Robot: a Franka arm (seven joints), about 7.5 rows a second.
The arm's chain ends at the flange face. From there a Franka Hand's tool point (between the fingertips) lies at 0.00 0.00 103.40 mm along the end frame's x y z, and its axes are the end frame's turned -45 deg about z.
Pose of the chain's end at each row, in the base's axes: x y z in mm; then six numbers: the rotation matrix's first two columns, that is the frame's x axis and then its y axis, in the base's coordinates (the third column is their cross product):
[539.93 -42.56 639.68 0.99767 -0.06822 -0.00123 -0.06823 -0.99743 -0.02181]
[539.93 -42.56 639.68 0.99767 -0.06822 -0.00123 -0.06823 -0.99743 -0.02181]
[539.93 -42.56 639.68 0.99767 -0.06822 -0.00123 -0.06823 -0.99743 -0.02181]
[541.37 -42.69 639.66 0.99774 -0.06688 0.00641 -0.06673 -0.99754 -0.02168]
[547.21 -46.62 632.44 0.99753 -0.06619 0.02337 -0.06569 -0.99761 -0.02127]
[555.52 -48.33 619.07 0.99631 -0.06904 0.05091 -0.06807 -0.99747 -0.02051]
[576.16 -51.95 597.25 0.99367 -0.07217 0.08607 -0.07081 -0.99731 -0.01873]
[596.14 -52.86 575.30 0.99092 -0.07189 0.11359 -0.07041 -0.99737 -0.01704]
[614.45 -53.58 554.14 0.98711 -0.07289 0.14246 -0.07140 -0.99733 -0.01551]
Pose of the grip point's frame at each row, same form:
[539.96 -40.30 536.30 0.75371 0.65705 0.01455 0.65721 -0.75353 -0.01629]
[539.96 -40.30 536.30 0.75371 0.65705 0.01455 0.65721 -0.75353 -0.01629]
[539.96 -40.30 536.30 0.75371 0.65705 0.01455 0.65721 -0.75353 -0.01629]
[542.18 -40.50 536.29 0.75269 0.65808 0.01986 0.65832 -0.75266 -0.01080]
[549.77 -44.58 529.09 0.75181 0.65861 0.03157 0.65891 -0.75222 0.00148]
[560.92 -46.58 515.83 0.75263 0.65650 0.05050 0.65636 -0.75414 0.02150]
[585.18 -50.66 494.25 0.75270 0.65417 0.07410 0.65256 -0.75624 0.04762]
[607.98 -51.94 472.58 0.75047 0.65441 0.09237 0.65090 -0.75608 0.06827]
[629.26 -53.05 451.81 0.74848 0.65368 0.11170 0.64750 -0.75676 0.08977]

